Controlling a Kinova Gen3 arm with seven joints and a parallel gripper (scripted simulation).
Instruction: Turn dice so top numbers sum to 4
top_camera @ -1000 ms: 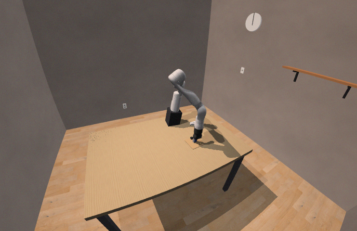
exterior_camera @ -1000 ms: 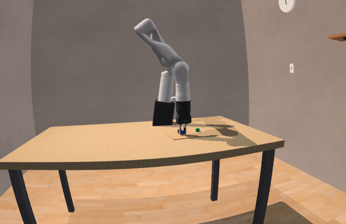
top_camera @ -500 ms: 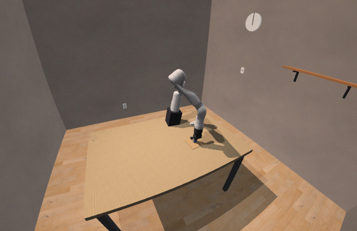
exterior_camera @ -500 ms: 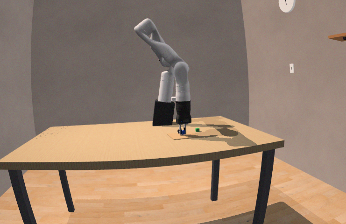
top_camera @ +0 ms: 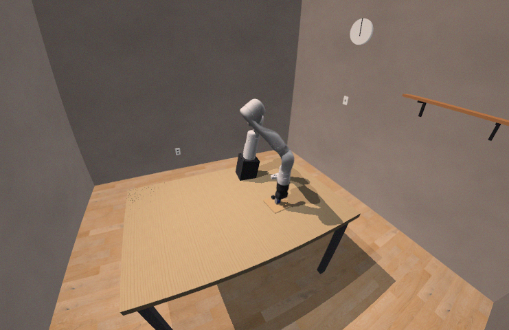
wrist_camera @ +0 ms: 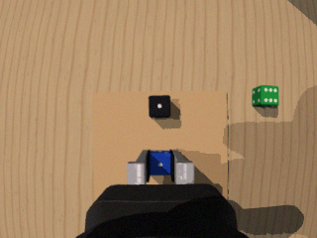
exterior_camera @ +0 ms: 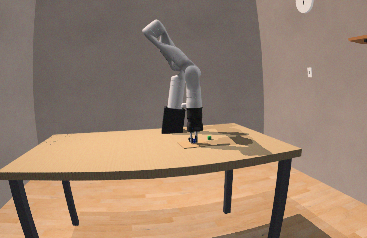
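The blue die is 10 mm below my hand. From my hand the other things lie so: black die: 50 mm behind, 10 mm below; tan mat: 20 mm below; green die: 60 mm behind, 110 mm to the left, 20 mm below.
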